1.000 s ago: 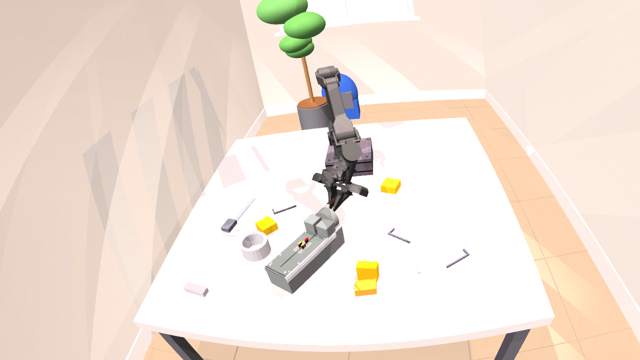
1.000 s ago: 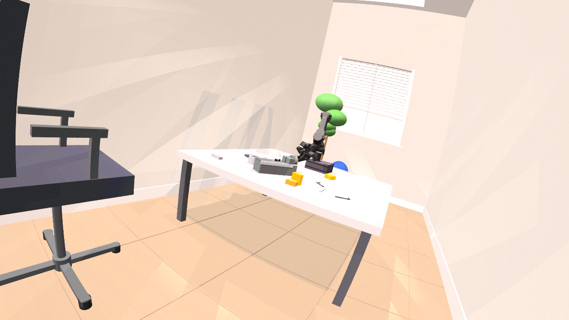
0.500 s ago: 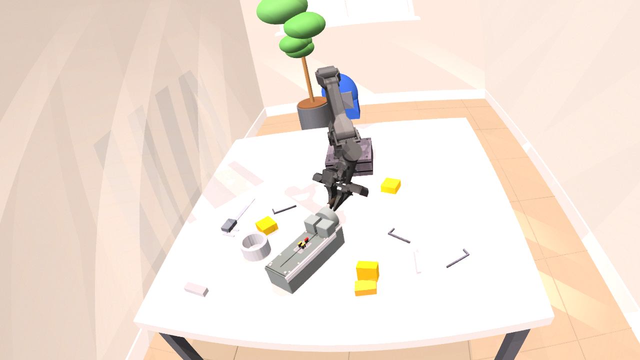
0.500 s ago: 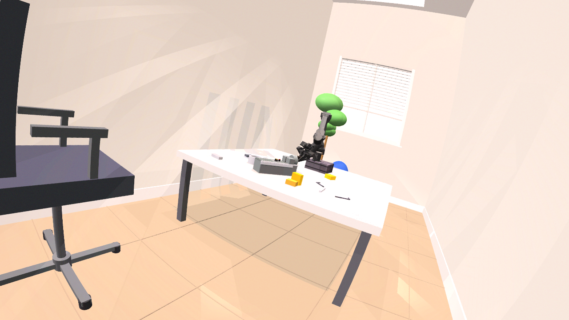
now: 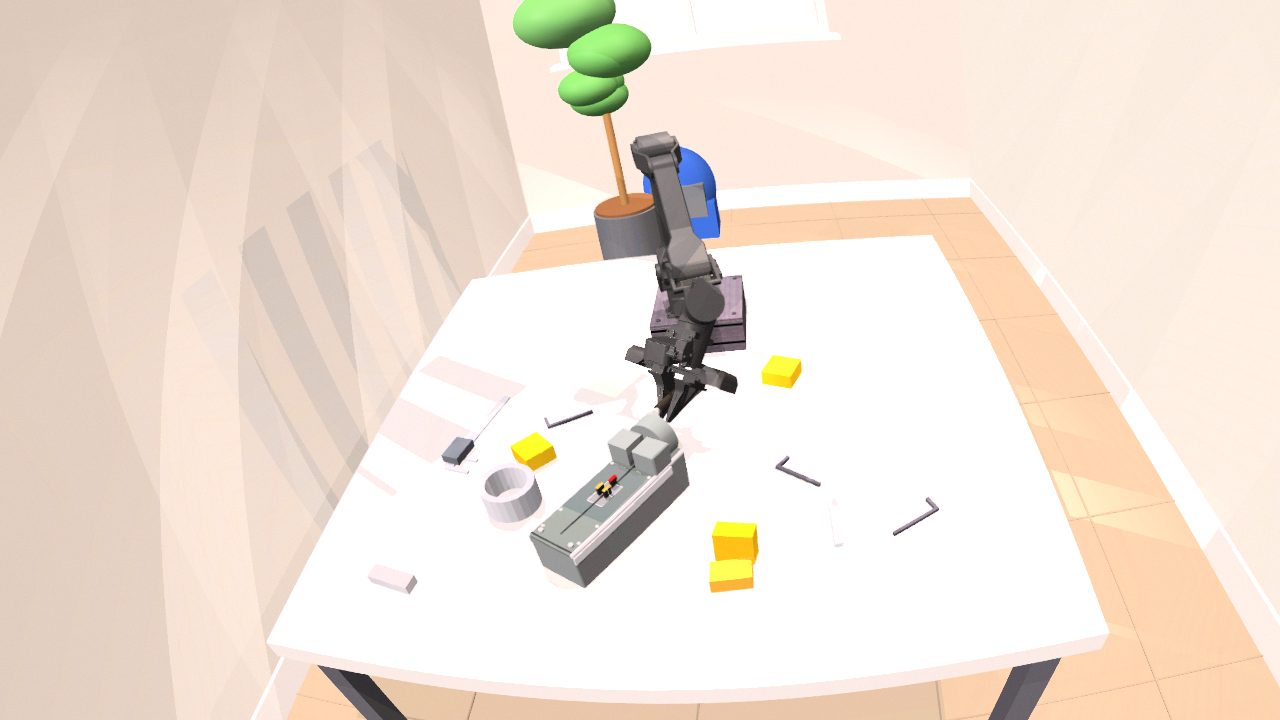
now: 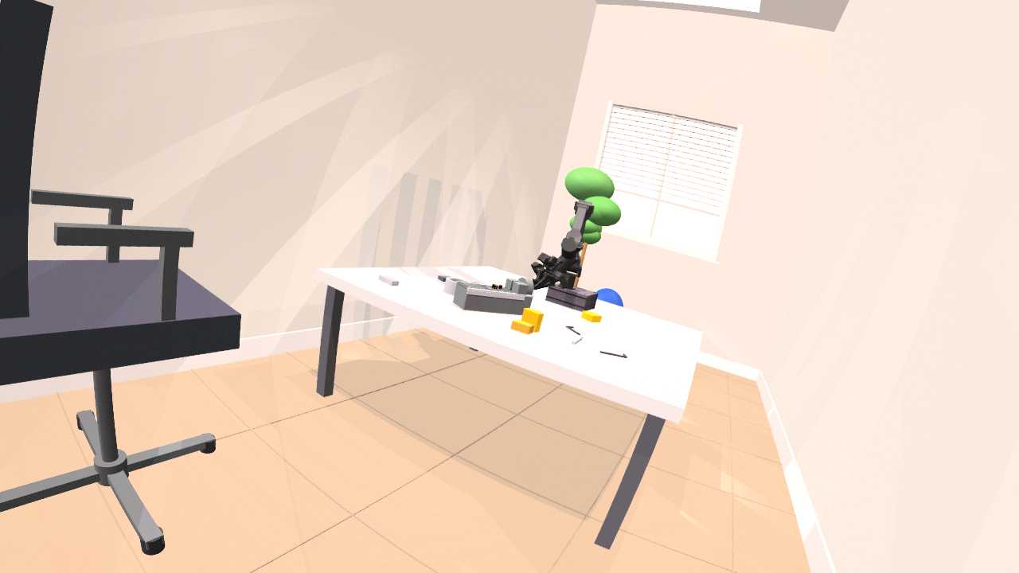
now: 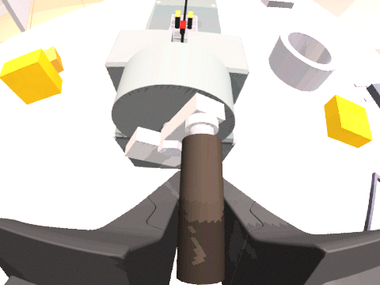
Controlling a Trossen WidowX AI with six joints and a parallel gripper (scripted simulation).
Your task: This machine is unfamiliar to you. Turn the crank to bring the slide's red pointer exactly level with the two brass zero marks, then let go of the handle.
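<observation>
Now: the brown crank handle 1 cm behind my gripper tip, 1 cm to the left of it and 3 cm above it. Round my gripper tip: red pointer: 13 cm ahead, 5 cm to the right, 1 cm below.
</observation>
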